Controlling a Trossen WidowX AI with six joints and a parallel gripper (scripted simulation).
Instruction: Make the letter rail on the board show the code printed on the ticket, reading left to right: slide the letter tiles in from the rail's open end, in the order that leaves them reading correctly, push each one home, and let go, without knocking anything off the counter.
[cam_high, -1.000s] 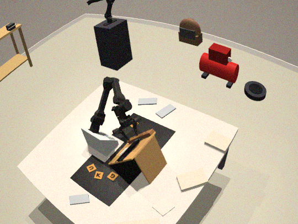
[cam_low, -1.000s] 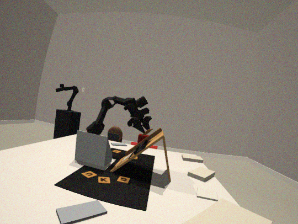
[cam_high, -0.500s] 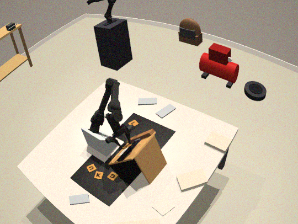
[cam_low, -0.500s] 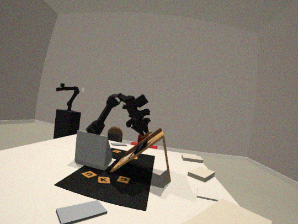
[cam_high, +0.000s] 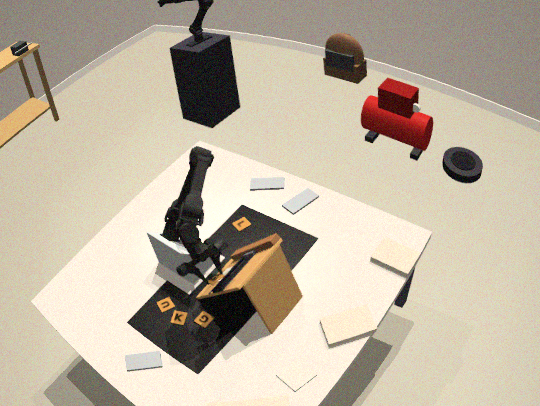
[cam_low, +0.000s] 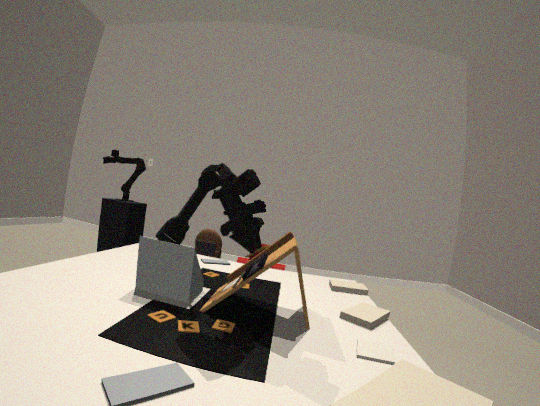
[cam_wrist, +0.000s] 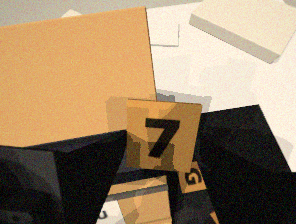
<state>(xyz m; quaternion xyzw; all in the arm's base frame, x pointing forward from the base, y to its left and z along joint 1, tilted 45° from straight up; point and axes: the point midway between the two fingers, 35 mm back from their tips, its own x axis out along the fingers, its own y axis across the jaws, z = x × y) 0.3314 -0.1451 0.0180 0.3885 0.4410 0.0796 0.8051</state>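
The white ticket lies 14 cm below my gripper tip, 11 cm to the left of it and 8 cm behind it. Also, from my gripper tip: black mat 22 cm below, 15 cm behind, 10 cm to the left; 7 tile right at my gripper tip; g tile 21 cm below, 7 cm to the right, 5 cm behind.
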